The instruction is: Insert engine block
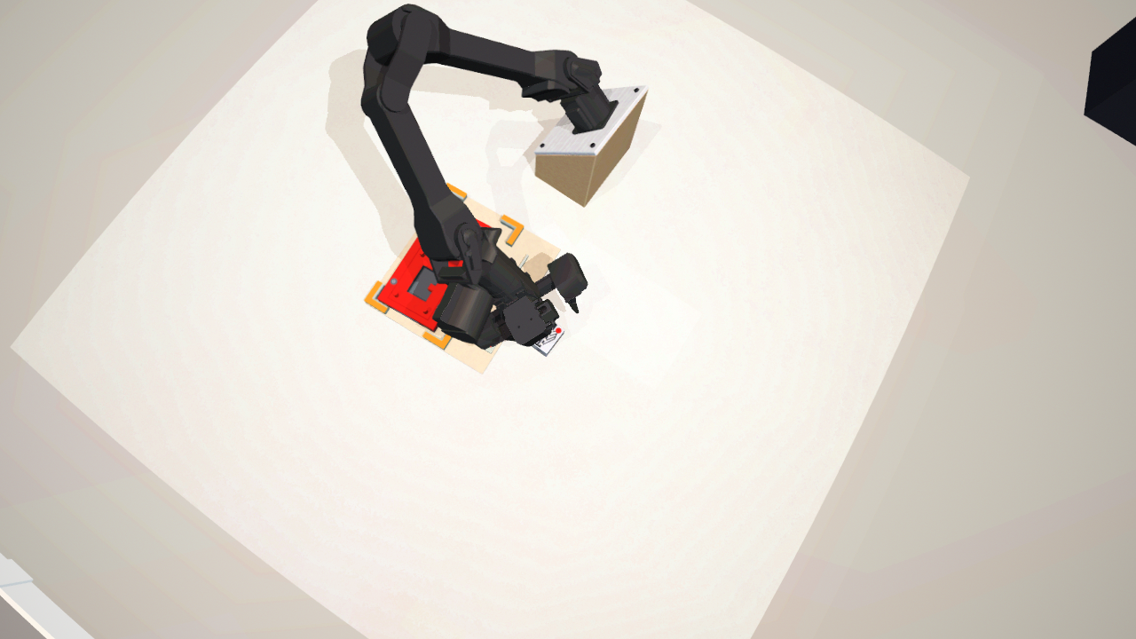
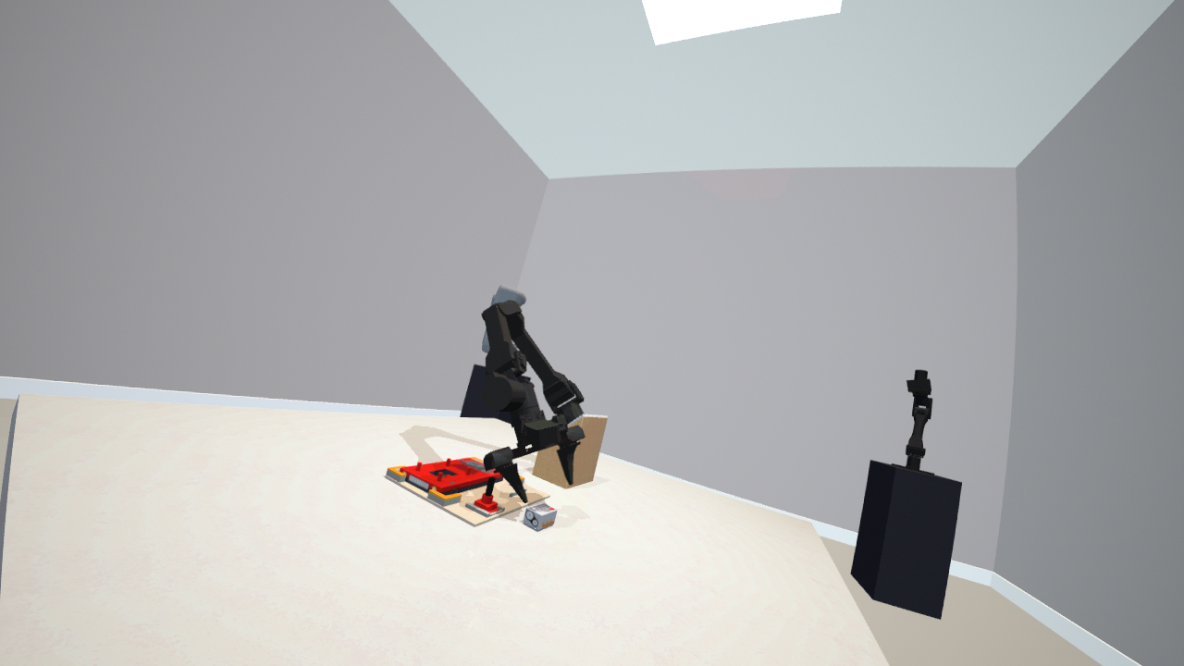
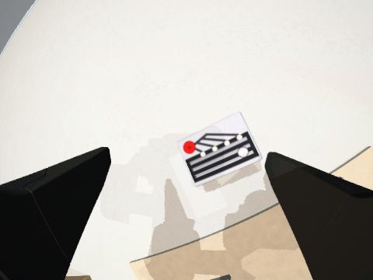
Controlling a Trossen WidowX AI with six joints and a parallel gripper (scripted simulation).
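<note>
Now: the engine block 1 cm ahead of my gripper tip, 1 cm to the right of it and 4 cm below it.
</note>
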